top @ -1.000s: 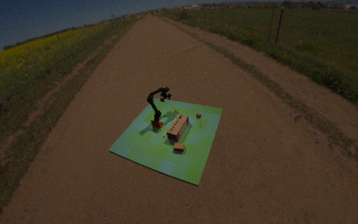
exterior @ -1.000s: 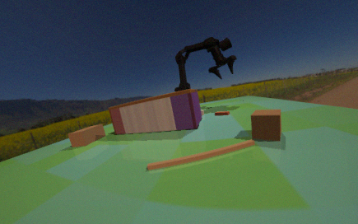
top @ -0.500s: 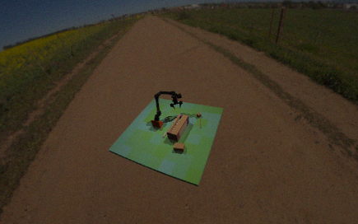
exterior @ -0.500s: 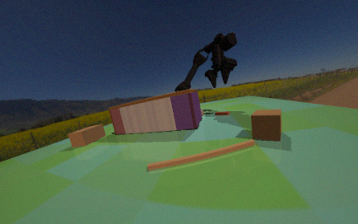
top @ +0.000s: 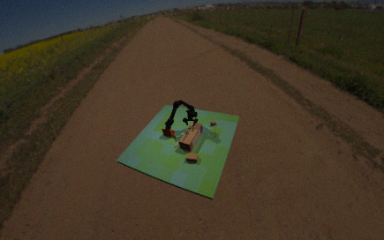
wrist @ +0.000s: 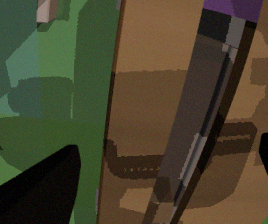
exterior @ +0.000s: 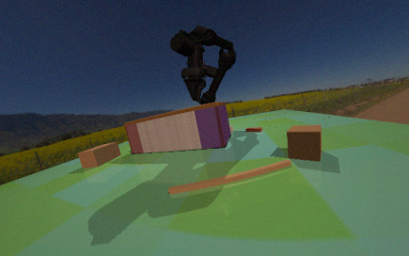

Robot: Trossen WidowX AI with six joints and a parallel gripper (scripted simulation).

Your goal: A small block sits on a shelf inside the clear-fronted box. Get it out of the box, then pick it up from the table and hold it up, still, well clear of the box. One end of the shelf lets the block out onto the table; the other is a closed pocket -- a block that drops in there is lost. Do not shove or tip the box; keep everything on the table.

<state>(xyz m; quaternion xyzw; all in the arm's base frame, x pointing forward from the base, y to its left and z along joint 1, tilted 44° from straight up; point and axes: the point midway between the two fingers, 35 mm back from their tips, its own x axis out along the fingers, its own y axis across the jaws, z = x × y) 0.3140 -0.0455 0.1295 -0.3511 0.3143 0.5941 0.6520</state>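
My gripper tip is 1 cm past the long box, 9 cm to the left of it and 9 cm above it. Round my gripper tip: thin orange stick (30 cm ahead, 9 cm to the left, 15 cm below); red flat piece (1 cm behind, 20 cm to the left, 15 cm below); brown cube (25 cm ahead, 23 cm to the left, 13 cm below).
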